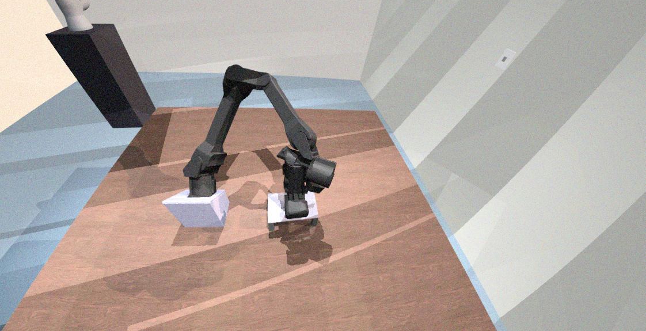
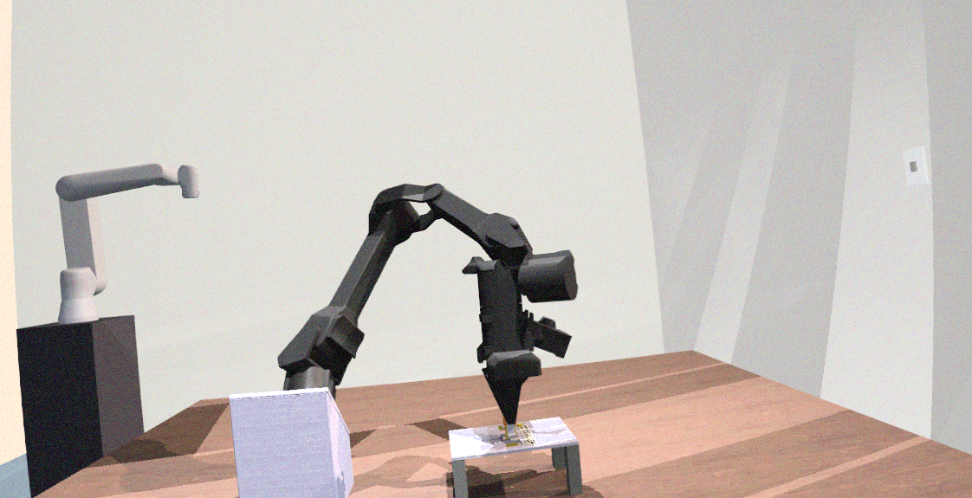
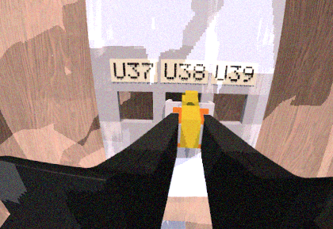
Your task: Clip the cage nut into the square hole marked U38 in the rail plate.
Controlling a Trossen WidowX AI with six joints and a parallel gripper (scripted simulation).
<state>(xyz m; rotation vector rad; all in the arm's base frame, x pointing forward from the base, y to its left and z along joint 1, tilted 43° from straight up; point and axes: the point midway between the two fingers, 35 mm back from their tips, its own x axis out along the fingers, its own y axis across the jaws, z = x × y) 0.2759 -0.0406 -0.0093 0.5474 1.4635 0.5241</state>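
My gripper tip is now 1 cm above the cage nut.
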